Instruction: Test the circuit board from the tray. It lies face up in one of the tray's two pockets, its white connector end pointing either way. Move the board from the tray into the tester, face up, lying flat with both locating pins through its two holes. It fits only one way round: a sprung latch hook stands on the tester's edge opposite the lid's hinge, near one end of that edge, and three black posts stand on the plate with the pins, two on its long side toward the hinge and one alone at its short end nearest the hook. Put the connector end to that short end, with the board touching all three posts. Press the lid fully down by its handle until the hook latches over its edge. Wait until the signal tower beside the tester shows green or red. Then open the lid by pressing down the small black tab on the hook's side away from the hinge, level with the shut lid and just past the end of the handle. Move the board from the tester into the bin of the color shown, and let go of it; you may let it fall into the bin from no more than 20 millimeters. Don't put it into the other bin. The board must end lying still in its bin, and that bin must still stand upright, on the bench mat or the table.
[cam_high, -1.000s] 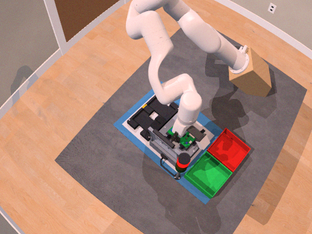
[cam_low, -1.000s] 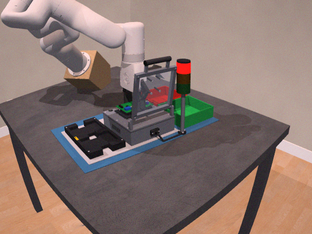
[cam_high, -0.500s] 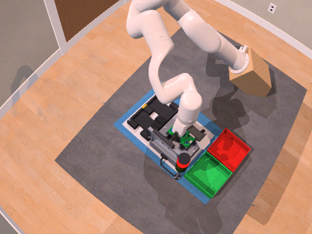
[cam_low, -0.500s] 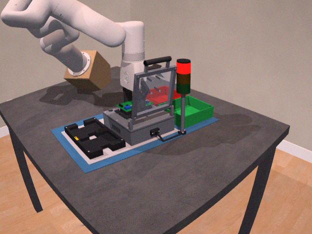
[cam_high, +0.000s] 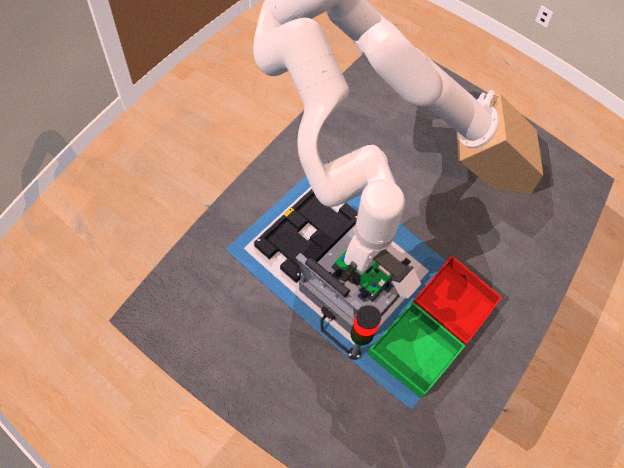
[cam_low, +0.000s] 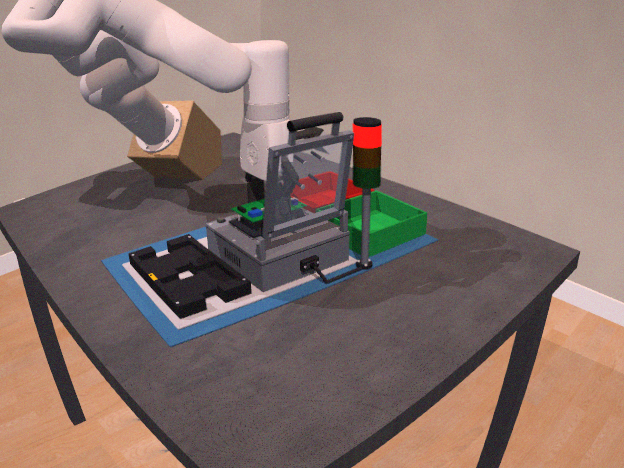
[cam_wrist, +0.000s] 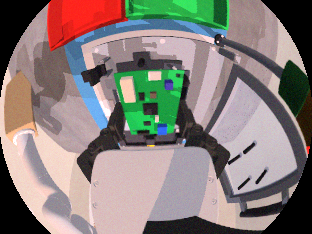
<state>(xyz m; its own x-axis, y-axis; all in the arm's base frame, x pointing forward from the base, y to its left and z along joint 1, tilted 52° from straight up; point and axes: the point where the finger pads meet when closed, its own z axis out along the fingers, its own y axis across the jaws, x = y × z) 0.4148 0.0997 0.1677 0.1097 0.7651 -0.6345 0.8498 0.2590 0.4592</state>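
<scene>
Right now my hand is 3 cm above the plate, 1 cm to the right of it and 1 cm short of it. From my hand the other things lie so: green circuit board: 1 cm below; then black latch hook: 7 cm to the left, 5 cm behind, 1 cm below; then clear lid: 12 cm ahead, 8 cm above, 1 cm to the right.
</scene>
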